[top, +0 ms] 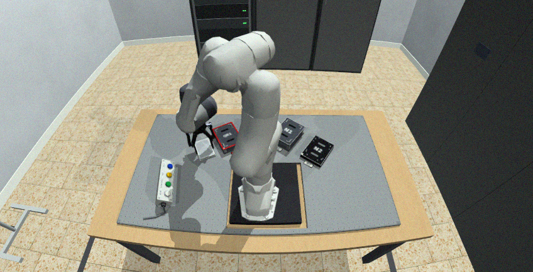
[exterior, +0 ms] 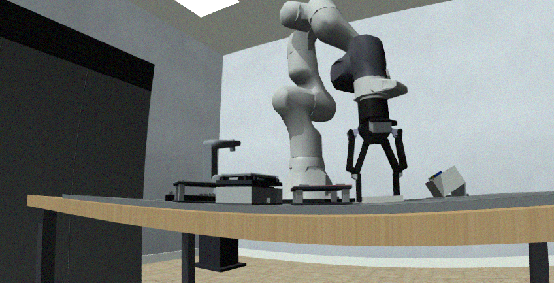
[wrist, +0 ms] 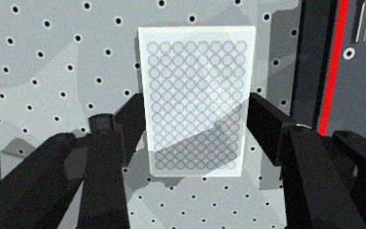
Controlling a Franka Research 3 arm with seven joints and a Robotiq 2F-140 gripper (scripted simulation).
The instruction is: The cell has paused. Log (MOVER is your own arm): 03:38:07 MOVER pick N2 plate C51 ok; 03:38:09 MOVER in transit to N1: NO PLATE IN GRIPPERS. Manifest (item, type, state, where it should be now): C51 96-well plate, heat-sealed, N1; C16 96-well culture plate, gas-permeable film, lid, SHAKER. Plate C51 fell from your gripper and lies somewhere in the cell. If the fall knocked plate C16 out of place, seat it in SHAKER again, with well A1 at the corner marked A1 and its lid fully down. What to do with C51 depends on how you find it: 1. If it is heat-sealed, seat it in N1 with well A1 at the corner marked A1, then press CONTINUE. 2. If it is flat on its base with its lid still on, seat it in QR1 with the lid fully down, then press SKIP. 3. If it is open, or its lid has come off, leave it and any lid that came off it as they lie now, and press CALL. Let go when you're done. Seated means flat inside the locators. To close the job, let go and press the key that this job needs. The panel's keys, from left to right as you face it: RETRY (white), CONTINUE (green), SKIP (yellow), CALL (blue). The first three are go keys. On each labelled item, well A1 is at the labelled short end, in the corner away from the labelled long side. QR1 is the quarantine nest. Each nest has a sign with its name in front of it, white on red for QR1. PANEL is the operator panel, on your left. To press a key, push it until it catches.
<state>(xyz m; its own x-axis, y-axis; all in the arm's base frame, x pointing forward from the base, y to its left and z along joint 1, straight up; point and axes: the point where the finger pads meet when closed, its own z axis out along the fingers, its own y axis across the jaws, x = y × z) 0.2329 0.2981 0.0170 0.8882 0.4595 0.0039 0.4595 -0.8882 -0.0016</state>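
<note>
The A1 mark lies 36 cm to the right of my hand, 8 cm ahead of it and 3 cm above it. From my hand the other things lie so: QR1 nest (12 cm to the right, 8 cm ahead, 1 cm above); then blue key (16 cm behind, 13 cm to the left, 4 cm above); then 96-well plate (2 cm below).
</note>
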